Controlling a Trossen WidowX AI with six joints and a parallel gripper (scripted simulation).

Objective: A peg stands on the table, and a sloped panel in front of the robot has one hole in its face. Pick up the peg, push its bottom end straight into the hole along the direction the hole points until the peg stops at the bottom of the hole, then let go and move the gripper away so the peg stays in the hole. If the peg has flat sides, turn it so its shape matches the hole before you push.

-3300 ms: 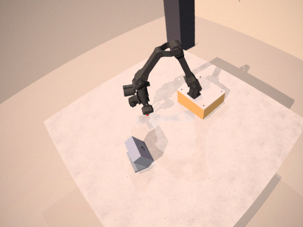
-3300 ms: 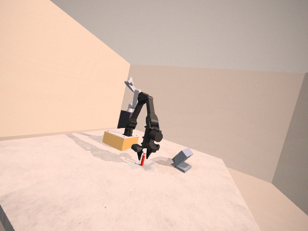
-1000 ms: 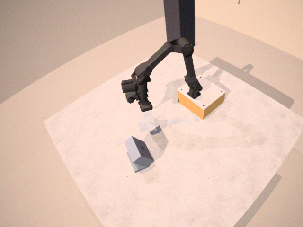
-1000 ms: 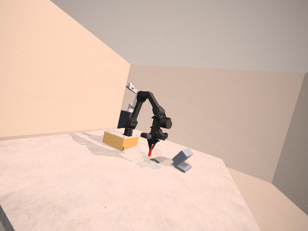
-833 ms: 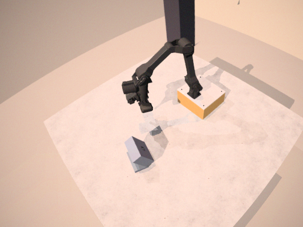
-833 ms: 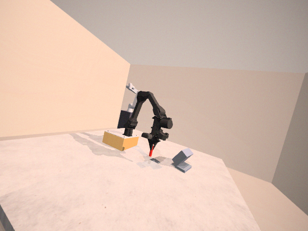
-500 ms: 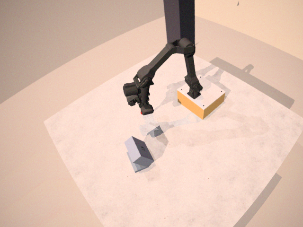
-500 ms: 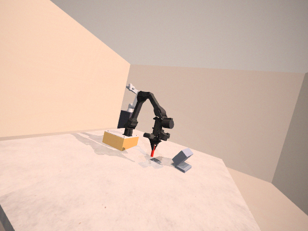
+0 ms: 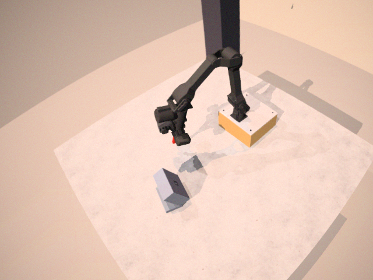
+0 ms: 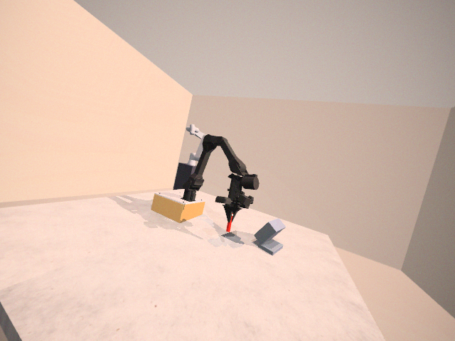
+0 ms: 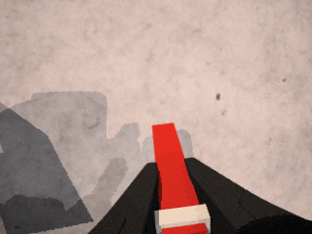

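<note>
My gripper tip is 160 mm short of the grey sloped panel, 180 mm to the right of it and 30 mm above it. The rest, counted from my gripper tip: red peg (20 mm above).
</note>
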